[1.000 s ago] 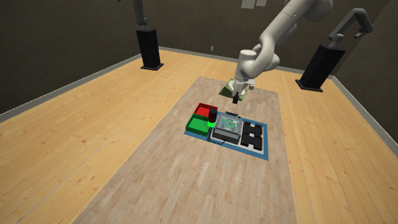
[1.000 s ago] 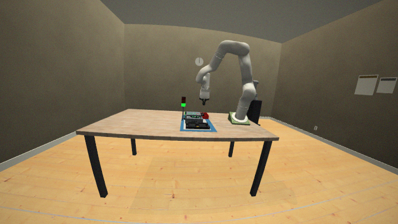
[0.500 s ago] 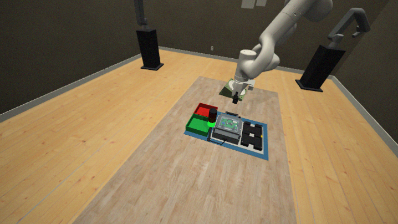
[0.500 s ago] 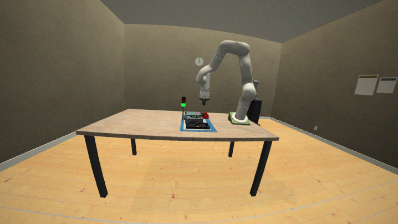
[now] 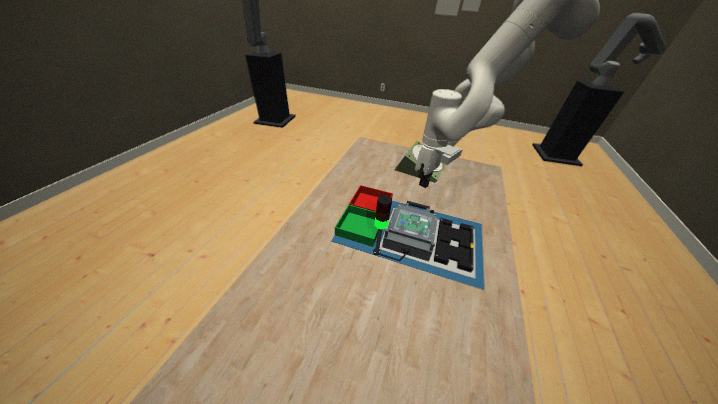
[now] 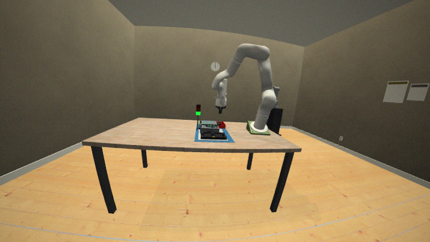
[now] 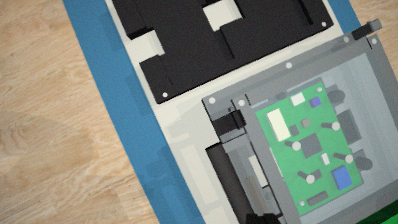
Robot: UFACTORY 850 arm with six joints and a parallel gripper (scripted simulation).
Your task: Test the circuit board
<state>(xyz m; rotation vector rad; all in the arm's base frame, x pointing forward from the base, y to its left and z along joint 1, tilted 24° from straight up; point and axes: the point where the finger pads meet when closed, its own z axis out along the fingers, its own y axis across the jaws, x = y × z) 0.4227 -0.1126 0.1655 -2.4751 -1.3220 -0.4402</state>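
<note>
The small black part lies 30 mm ahead of my hand, 50 mm to the left of it and 120 mm below it. The rest, counted from my hand: tester lid 90 mm ahead, 10 mm to the right, 120 mm below; green circuit board 80 mm ahead, 10 mm to the right, 140 mm below; red bin 50 mm behind, 200 mm to the right, 190 mm below.
</note>
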